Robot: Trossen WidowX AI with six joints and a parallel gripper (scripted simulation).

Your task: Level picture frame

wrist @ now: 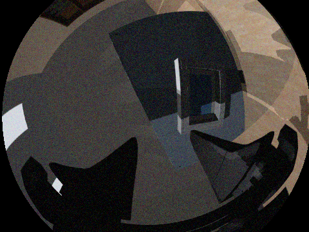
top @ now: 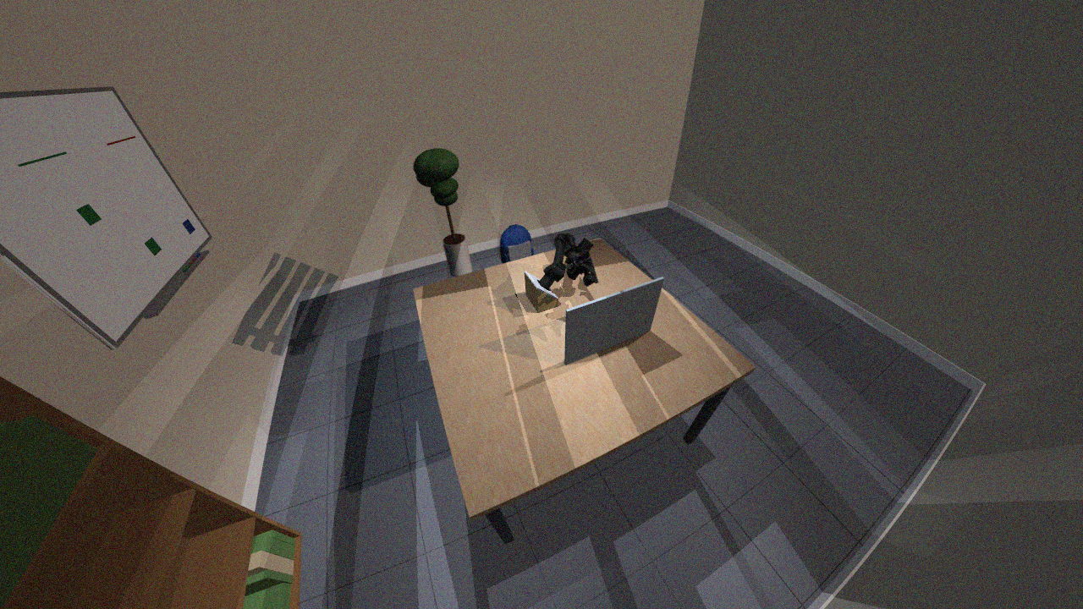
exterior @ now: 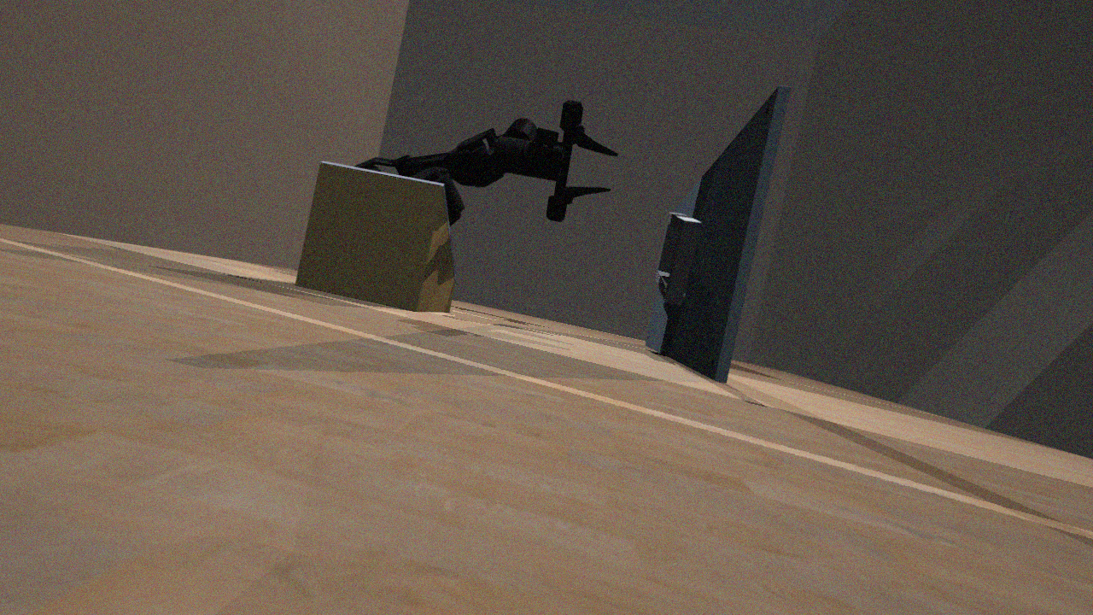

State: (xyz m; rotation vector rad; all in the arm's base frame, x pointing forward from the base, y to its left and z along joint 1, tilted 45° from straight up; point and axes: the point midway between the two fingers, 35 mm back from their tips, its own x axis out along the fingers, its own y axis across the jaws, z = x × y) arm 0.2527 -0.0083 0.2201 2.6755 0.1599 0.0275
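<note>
Now: gripper tip 14 cm short of the picture frame, 11 cm above it and 3 cm to the right of it. The rest, counted from my gripper tip: wall panel (15 cm ahead, 13 cm below, 2 cm to the left).
</note>
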